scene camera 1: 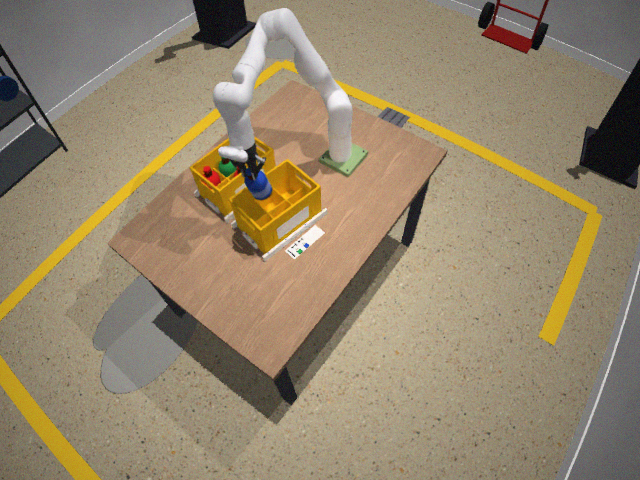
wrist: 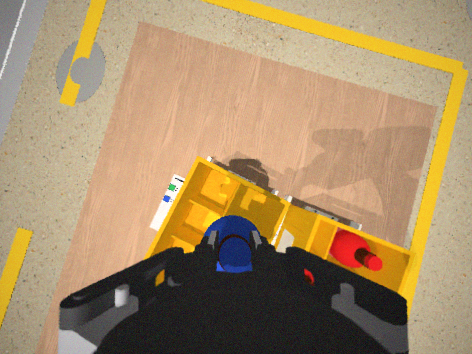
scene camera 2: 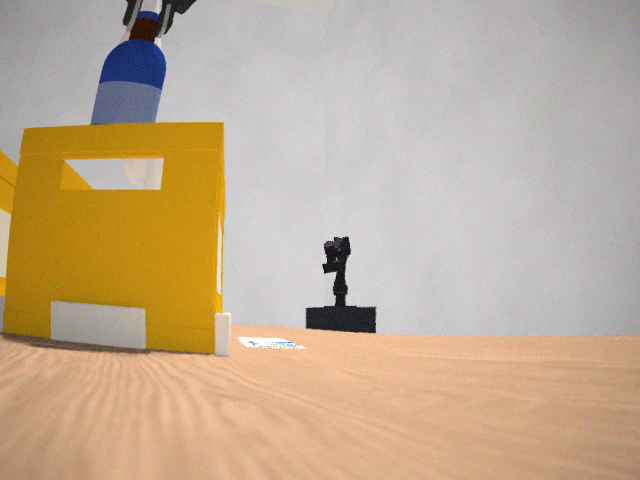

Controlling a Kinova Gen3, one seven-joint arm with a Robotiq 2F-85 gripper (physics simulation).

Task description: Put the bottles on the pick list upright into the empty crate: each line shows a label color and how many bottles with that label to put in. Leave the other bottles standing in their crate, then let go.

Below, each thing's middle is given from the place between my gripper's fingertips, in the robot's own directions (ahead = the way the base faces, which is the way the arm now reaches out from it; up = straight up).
Labels:
My gripper is now 30 mm past the blue bottle (scene camera 2: 132, 77) and 50 mm above it.

